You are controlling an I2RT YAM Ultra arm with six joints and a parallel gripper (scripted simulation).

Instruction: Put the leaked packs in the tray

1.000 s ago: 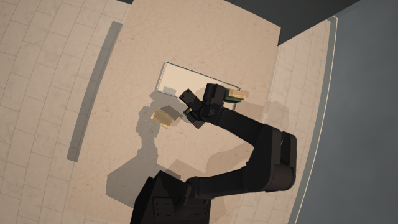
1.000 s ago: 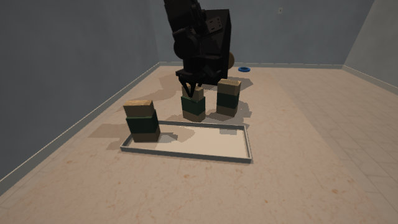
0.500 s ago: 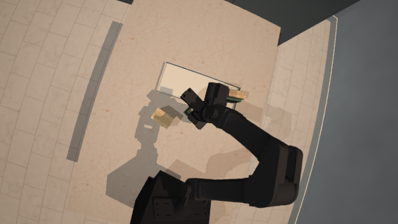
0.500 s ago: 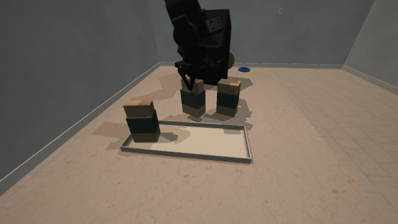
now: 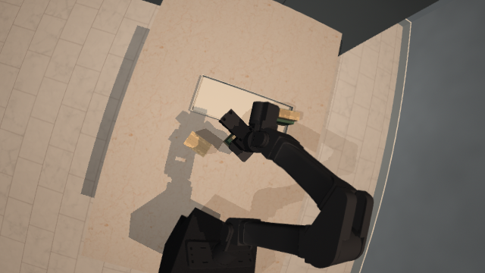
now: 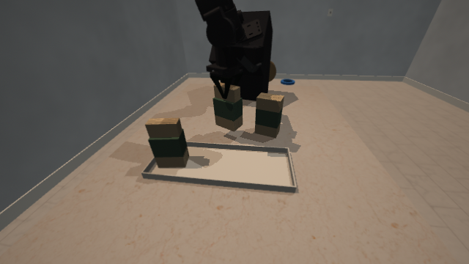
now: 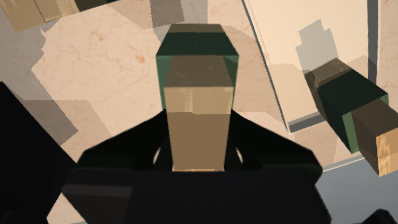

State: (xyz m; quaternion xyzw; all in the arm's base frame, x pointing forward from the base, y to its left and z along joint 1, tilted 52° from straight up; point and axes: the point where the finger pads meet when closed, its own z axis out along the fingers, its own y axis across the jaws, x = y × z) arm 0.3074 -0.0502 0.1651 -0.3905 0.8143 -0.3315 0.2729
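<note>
My hand is 15 cm above the tray, 13 cm short of it and 6 cm to the left of it.
</note>
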